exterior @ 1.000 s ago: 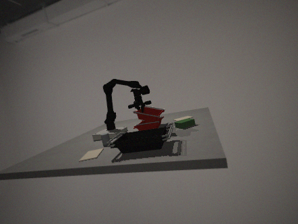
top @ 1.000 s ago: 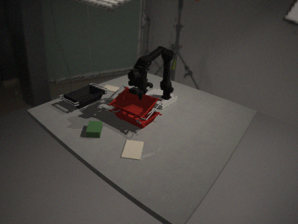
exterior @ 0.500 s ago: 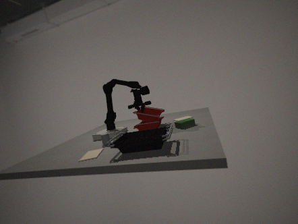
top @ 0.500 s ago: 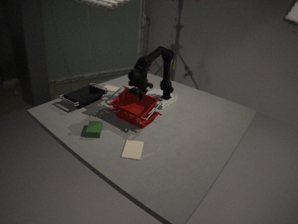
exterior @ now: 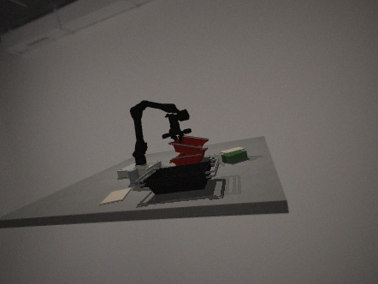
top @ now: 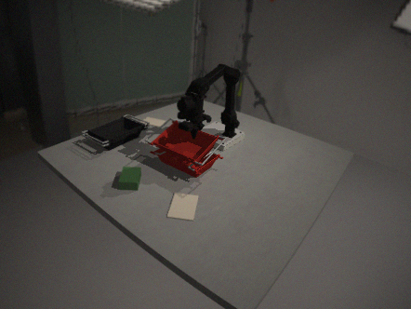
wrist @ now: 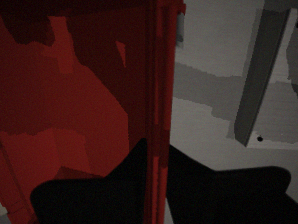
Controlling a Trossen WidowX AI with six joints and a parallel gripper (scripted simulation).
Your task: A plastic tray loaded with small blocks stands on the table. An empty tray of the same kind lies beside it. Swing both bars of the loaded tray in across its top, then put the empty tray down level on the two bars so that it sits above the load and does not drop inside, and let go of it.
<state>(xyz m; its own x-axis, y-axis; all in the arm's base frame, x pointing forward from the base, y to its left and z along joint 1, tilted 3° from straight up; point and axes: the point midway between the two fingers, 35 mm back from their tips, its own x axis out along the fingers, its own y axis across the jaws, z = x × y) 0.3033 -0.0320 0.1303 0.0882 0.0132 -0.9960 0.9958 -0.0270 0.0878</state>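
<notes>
My gripper tip is now 80 mm short of the red tray and 10 mm below it. The rest, counted from my gripper tip: green block 330 mm ahead, 100 mm to the right, 100 mm below; grey cylinder 270 mm to the right, 220 mm behind, 80 mm below.
</notes>
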